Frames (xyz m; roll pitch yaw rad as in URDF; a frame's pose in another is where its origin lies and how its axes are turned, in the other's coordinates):
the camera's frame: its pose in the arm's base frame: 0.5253 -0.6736 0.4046 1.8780 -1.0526 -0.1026
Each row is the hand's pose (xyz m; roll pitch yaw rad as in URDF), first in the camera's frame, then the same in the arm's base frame.
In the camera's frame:
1: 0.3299 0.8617 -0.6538 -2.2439 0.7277 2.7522
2: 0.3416 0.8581 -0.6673 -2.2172 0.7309 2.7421
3: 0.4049 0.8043 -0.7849 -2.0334 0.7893 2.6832
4: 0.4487 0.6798 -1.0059 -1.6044 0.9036 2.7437
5: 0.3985 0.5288 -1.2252 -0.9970 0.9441 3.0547
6: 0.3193 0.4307 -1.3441 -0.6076 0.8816 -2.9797
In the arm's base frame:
1: -0.1556 -0.2390 1.1959 1.8660 0.3754 2.4088
2: -0.1490 -0.2256 1.2064 1.9001 0.3674 2.4105
3: -0.0911 -0.1025 1.2536 2.1157 0.2997 2.3835
4: 0.0007 0.1376 1.2660 2.4651 0.2679 2.2618
5: 0.0692 0.3866 1.1840 2.7701 0.3706 2.0918
6: 0.0945 0.5278 1.0866 2.9141 0.4984 1.9781

